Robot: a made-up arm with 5 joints. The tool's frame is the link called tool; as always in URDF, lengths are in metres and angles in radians. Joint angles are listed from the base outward. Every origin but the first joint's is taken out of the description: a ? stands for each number. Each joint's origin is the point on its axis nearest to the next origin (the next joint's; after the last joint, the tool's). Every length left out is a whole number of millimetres.
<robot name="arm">
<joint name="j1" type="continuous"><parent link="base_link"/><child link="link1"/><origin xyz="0.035 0.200 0.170" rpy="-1.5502 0.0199 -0.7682"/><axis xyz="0 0 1"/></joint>
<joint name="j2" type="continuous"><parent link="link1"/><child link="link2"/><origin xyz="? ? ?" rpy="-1.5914 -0.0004 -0.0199"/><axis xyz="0 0 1"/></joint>
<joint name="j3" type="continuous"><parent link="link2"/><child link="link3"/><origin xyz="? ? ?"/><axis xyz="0 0 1"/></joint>
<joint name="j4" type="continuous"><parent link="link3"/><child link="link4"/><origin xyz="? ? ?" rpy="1.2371 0.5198 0.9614"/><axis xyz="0 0 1"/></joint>
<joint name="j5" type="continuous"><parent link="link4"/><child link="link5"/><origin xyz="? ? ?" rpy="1.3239 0.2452 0.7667"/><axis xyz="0 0 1"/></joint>
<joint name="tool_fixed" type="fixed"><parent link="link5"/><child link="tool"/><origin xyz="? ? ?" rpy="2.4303 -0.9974 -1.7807"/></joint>
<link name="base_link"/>
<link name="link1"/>
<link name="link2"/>
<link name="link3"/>
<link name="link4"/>
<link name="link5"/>
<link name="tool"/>
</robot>
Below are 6 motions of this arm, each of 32 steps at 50 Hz.
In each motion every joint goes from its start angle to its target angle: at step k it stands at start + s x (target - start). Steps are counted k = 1, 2, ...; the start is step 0. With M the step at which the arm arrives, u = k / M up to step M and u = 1 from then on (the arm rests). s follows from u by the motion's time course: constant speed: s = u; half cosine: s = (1 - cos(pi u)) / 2; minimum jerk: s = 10 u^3 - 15 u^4 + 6 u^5.
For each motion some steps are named. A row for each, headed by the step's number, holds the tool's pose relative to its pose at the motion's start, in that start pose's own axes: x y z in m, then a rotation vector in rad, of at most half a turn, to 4 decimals.
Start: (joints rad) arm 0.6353 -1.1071 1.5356 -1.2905 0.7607
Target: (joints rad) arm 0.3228 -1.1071 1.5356 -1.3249 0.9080
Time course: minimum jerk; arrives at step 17
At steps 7, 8, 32:
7: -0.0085 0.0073 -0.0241 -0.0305 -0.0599 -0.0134
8: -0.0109 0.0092 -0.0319 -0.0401 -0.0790 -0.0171
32: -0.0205 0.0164 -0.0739 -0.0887 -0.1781 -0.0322

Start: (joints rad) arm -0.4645 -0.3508 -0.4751 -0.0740 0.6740
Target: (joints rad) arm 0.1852 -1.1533 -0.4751 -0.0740 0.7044
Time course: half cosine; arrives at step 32
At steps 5, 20, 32:
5: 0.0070 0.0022 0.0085 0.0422 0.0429 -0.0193
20: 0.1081 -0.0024 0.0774 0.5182 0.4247 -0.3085
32: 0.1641 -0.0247 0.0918 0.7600 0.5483 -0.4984

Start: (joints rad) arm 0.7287 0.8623 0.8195 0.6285 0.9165
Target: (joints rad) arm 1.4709 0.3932 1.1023 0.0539 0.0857
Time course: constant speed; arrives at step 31
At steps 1, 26, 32:
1: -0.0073 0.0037 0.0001 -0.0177 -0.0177 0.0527
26: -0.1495 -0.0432 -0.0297 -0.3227 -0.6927 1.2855
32: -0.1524 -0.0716 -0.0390 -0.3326 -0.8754 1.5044

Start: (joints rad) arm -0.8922 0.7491 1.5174 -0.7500 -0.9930
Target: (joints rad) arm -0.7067 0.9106 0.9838 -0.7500 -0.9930
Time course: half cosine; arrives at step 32
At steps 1, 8, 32:
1: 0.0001 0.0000 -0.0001 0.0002 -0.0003 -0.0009
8: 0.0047 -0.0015 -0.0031 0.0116 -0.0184 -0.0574
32: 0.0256 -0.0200 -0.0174 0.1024 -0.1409 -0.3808

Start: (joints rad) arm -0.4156 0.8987 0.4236 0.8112 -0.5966
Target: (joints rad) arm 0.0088 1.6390 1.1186 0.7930 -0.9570
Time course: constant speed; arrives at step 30
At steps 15, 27, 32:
15: 0.0802 -0.0538 -0.1187 -0.8083 0.0039 -0.2677
27: 0.1307 -0.1737 -0.1535 -1.3965 0.0803 -0.5639
32: 0.1374 -0.2088 -0.1504 -1.5299 0.1157 -0.6520

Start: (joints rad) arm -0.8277 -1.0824 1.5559 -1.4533 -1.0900
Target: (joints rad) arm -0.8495 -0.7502 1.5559 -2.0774 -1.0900
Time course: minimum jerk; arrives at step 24
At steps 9, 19, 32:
9: -0.0390 -0.0109 0.0121 -0.0102 -0.1693 -0.0053
19: -0.1326 -0.0509 0.0192 0.0251 -0.5711 -0.0350
32: -0.1413 -0.0558 0.0182 0.0330 -0.6095 -0.0395

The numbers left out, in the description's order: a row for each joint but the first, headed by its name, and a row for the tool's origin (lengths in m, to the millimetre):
j2: -0.120 0.102 0.000
j3: -0.019 0.033 0.000
j4: 0.142 0.061 0.000
j5: -0.096 -0.119 0.000
tool: -0.090 0.022 0.000

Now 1 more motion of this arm.
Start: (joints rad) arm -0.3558 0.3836 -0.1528 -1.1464 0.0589
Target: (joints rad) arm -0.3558 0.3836 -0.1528 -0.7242 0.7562
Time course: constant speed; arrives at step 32
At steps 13, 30, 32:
13: 0.0520 -0.0123 -0.0027 0.1839 0.2360 -0.2074
30: 0.1121 -0.0419 -0.0257 0.4083 0.4998 -0.5338
32: 0.1181 -0.0462 -0.0296 0.4334 0.5269 -0.5760

